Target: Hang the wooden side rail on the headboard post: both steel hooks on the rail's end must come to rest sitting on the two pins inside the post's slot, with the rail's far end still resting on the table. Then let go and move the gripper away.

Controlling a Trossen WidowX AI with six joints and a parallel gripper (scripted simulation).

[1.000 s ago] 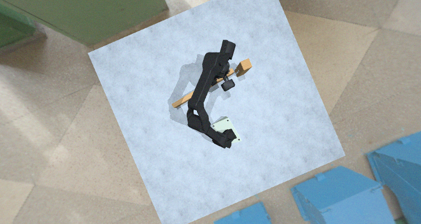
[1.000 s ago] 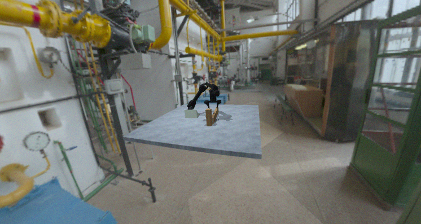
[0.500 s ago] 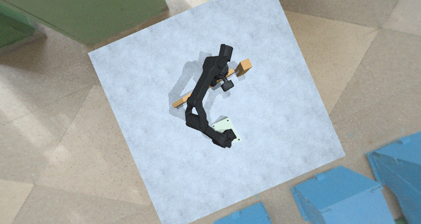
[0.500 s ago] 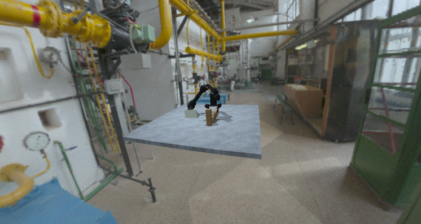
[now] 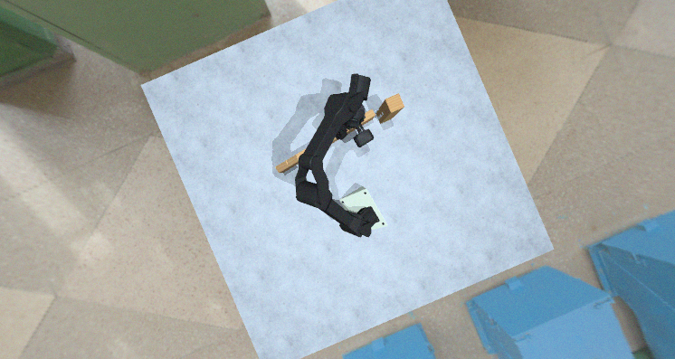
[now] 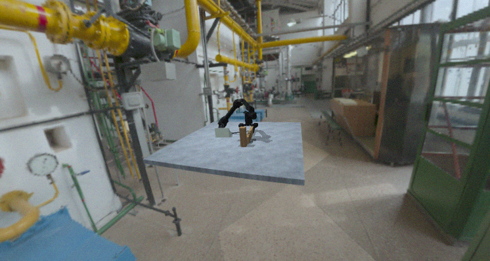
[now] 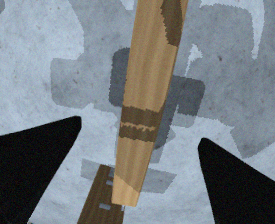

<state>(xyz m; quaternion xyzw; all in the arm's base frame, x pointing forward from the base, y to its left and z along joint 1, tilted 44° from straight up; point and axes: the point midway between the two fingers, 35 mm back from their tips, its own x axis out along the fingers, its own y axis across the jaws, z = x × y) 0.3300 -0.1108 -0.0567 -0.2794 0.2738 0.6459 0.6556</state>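
My gripper tip is now 3 cm past the wooden headboard post, 14 cm to the left of it and 1 cm below it.
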